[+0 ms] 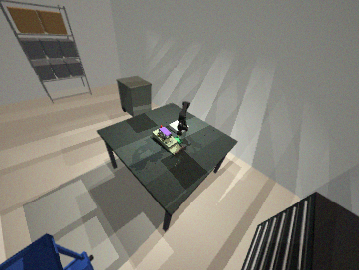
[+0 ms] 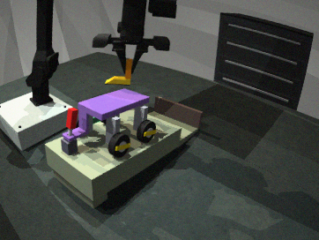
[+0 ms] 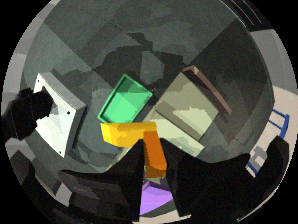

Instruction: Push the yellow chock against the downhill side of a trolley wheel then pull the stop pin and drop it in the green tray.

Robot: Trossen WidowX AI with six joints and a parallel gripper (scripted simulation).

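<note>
My gripper tip is 20 mm to the left of the yellow chock, 10 mm past it and 10 mm above it. Also, from my gripper tip: trolley 130 mm to the right, 100 mm ahead, 40 mm below; then green tray 160 mm below, 40 mm to the right, 40 mm behind; then brown end wall 120 mm to the left, 120 mm below, 70 mm ahead.
</note>
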